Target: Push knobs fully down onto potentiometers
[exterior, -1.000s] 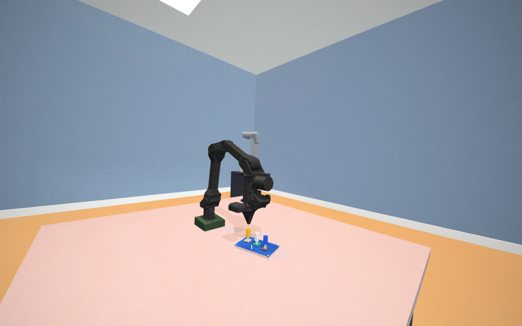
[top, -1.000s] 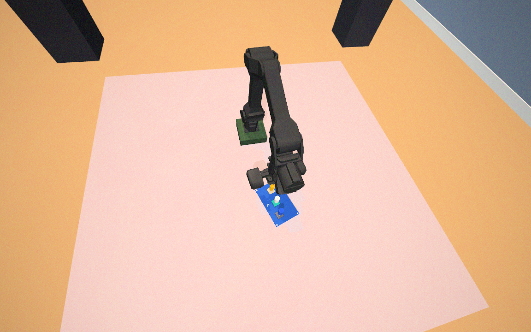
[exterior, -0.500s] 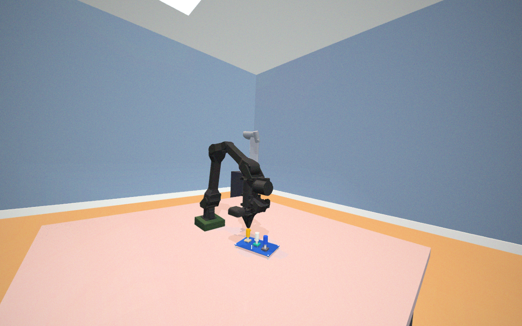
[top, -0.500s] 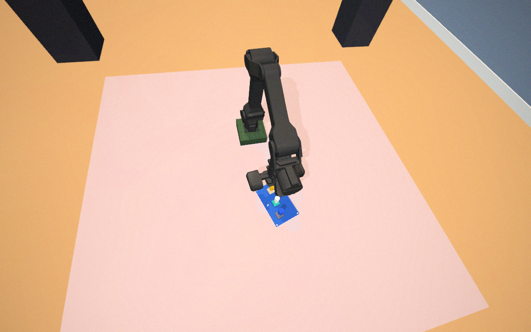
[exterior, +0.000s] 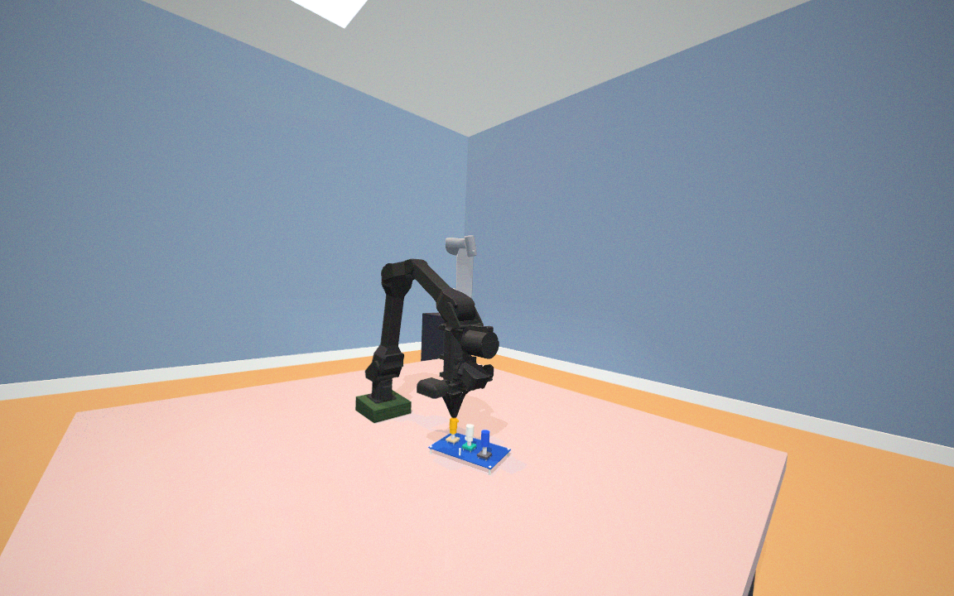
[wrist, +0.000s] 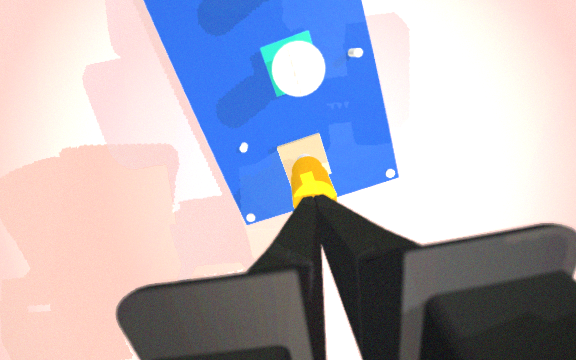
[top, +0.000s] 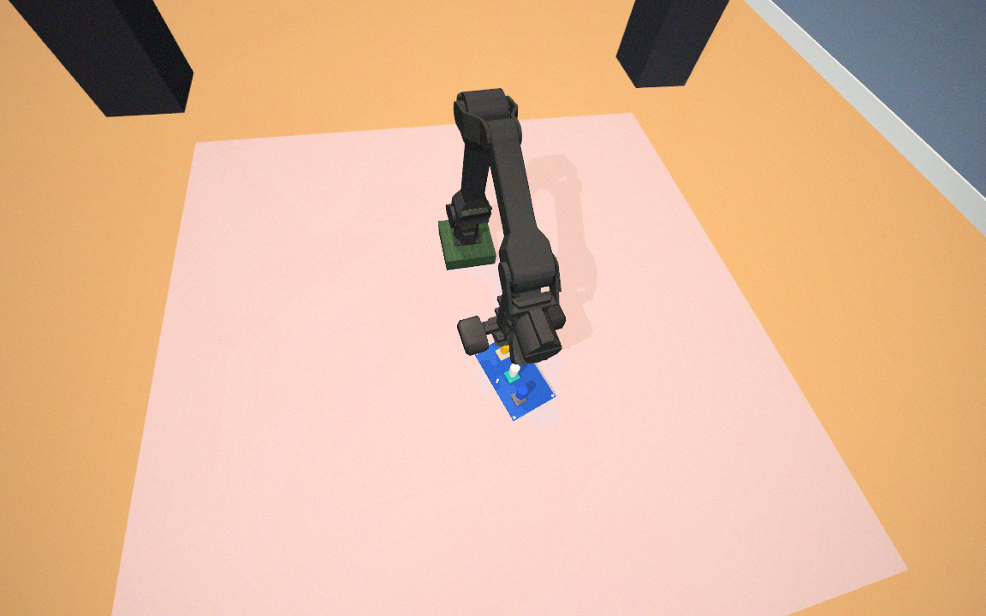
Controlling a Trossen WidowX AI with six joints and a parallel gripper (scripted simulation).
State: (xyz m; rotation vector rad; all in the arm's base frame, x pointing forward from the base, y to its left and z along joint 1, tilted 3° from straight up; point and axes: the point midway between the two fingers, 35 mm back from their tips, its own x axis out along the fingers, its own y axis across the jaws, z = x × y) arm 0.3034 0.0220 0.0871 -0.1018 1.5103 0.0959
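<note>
Right now my gripper tip is 20 mm above the orange knob. Also, from my gripper tip: white knob 50 mm ahead, 20 mm below, 10 mm to the left.
</note>
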